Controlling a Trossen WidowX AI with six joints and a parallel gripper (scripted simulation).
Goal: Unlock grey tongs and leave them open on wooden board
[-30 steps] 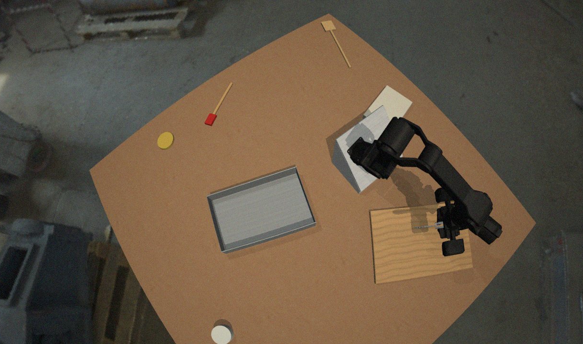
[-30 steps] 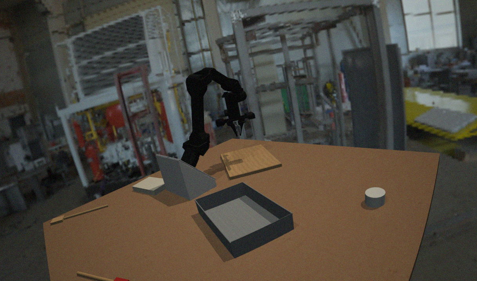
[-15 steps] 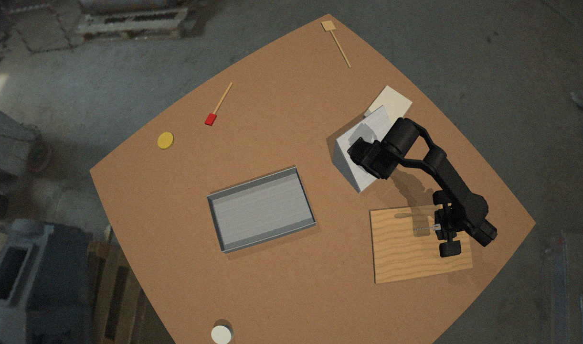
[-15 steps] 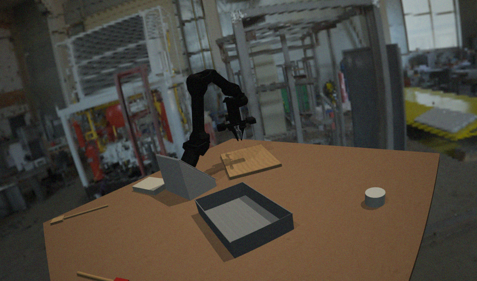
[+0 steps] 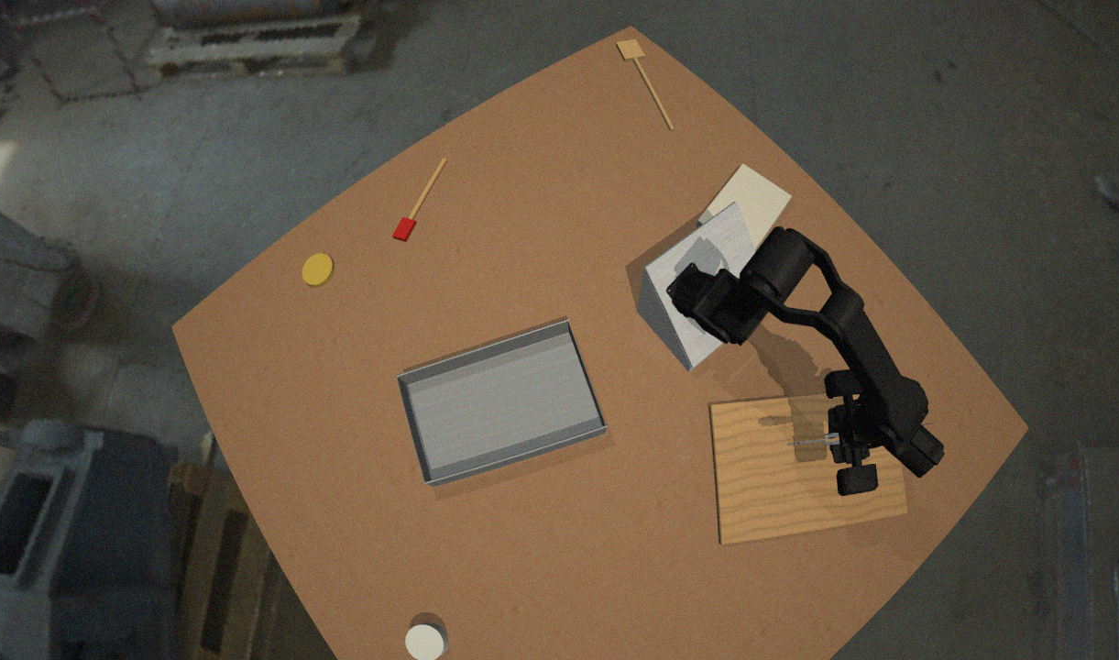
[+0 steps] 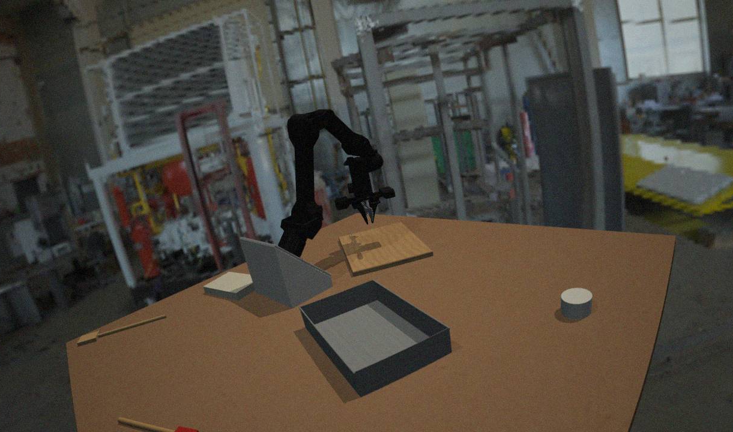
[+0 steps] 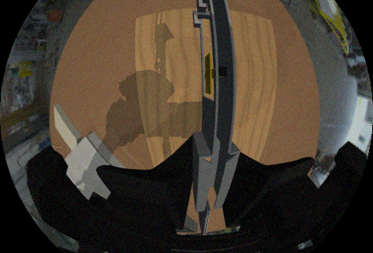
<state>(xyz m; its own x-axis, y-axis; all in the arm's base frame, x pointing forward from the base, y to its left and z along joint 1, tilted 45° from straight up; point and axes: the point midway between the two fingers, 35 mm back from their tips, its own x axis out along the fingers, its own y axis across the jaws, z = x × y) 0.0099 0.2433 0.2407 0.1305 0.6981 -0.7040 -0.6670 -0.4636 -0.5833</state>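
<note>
My gripper tip is 20 mm short of the wooden board, 10 mm to the right of it and 80 mm above it. Round my gripper tip: roasting tin: 320 mm ahead, 450 mm to the right, 60 mm below; cream slab: 270 mm behind, 390 mm to the right, 70 mm below; white cylinder: 690 mm ahead, 240 mm to the right, 70 mm below.
</note>
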